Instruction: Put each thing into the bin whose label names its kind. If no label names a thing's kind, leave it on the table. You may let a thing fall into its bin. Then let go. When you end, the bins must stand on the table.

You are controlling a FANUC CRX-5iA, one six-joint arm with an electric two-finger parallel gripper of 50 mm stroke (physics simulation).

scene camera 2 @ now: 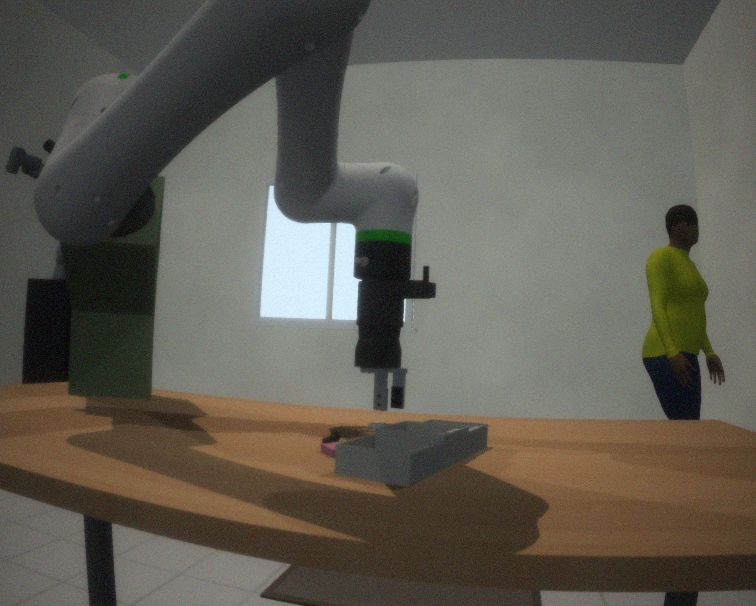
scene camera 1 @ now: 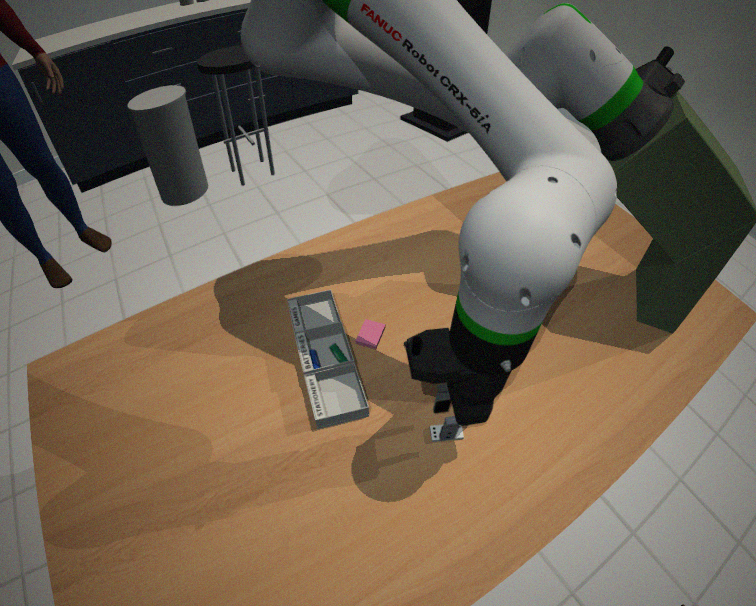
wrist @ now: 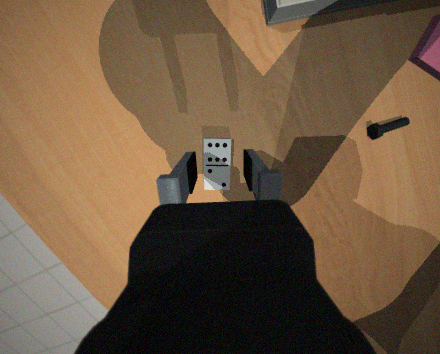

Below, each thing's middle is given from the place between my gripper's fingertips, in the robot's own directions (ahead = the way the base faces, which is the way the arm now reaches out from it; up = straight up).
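Grey three-part bin tray [scene camera 2: 404,453], from my hand 50 mm ahead, 230 mm to the right, 10 mm below. White domino [wrist: 217,151], 30 mm below my hand, 10 mm behind, 10 mm to the left. Of the things named here, by their middles, white domino nearest to my hand.
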